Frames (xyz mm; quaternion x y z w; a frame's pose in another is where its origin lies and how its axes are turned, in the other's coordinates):
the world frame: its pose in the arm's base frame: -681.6 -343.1 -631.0 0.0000 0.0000 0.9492 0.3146
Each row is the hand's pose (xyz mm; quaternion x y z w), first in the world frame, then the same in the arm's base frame.
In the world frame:
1: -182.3 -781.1 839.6 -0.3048 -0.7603 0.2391 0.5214
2: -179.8 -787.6 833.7 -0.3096 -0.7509 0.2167 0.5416
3: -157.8 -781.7 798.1 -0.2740 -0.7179 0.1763 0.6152
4: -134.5 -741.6 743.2 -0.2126 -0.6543 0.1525 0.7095
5: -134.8 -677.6 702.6 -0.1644 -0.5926 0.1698 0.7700
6: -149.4 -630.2 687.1 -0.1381 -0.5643 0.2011 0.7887
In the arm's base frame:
1: -68.9 174.5 208.6 -0.6258 0.5285 -0.5702 0.0629
2: -67.0 181.2 202.7 -0.6154 0.5301 -0.5823 0.0353
3: -88.2 189.6 167.1 0.5952 -0.4859 0.6394 0.0262
4: -130.8 171.4 112.2 0.5542 -0.4077 0.7215 0.0785
5: -168.8 119.9 71.6 0.5108 -0.3425 0.7843 0.0811
6: -185.4 73.1 56.1 0.4922 -0.3086 0.8119 0.0572

